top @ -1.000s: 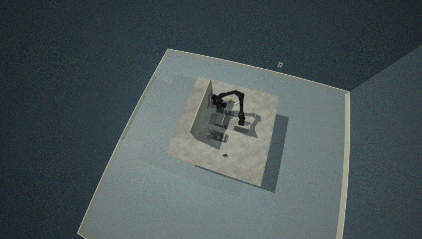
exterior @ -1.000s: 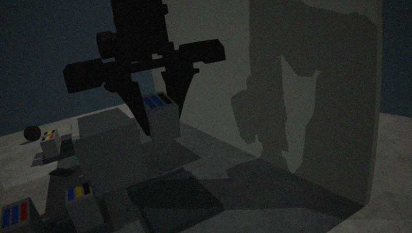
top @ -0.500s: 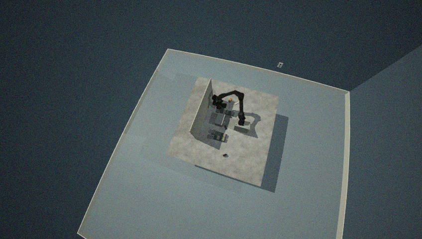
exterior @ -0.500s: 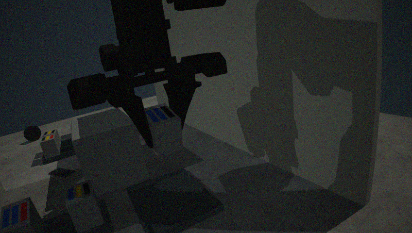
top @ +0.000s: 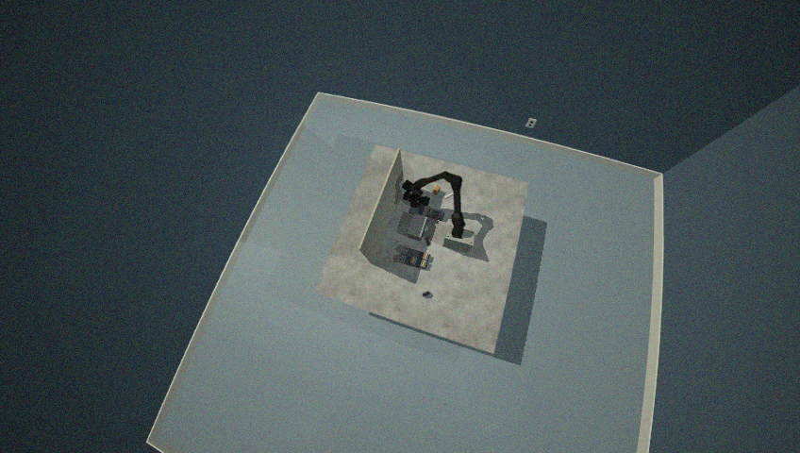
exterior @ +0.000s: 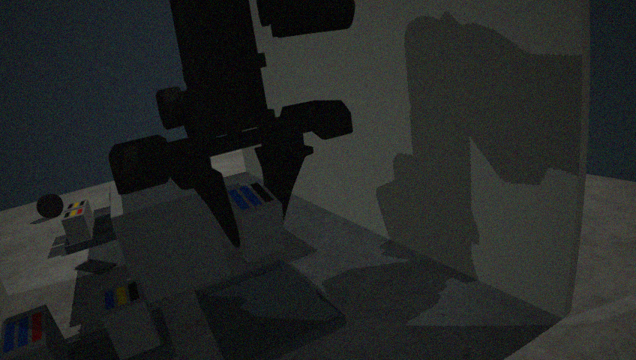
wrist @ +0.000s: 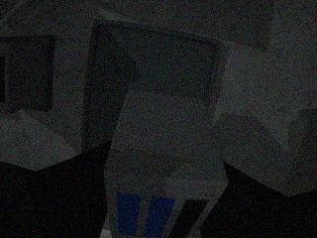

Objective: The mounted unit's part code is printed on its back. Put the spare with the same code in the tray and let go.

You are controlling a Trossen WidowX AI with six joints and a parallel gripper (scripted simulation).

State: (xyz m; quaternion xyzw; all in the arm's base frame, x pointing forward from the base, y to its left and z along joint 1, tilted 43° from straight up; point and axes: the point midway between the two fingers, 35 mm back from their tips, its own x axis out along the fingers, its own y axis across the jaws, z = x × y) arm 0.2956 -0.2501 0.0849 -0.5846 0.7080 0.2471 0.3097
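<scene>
Right now the dark flat tray is 10 mm behind my gripper tip and 70 mm below it. Also, from my gripper tip: grey spare block (30 mm above); then upright wall (190 mm ahead, 140 mm to the left, 150 mm above).
</scene>
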